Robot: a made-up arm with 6 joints. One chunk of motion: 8 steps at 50 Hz.
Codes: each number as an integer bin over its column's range. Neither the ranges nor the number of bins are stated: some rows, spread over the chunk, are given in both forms.
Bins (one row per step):
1: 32 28 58 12 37 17
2: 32 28 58 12 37 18
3: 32 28 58 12 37 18
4: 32 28 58 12 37 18
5: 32 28 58 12 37 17
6: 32 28 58 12 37 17
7: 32 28 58 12 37 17
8: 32 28 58 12 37 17
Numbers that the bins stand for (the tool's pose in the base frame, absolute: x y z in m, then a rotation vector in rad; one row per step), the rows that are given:
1: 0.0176 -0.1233 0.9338 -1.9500 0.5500 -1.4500
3: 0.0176 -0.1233 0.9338 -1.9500 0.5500 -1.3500
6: 0.0176 -0.1233 0.9338 -1.9500 0.5500 -1.4500
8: 0.0176 -0.1233 0.9338 -1.9500 0.5500 -1.4500
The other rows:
2: 0.0176 -0.1233 0.9338 -1.9500 0.5500 -1.3500
4: 0.0176 -0.1233 0.9338 -1.9500 0.5500 -1.3500
5: 0.0176 -0.1233 0.9338 -1.9500 0.5500 -1.4500
7: 0.0176 -0.1233 0.9338 -1.9500 0.5500 -1.4500

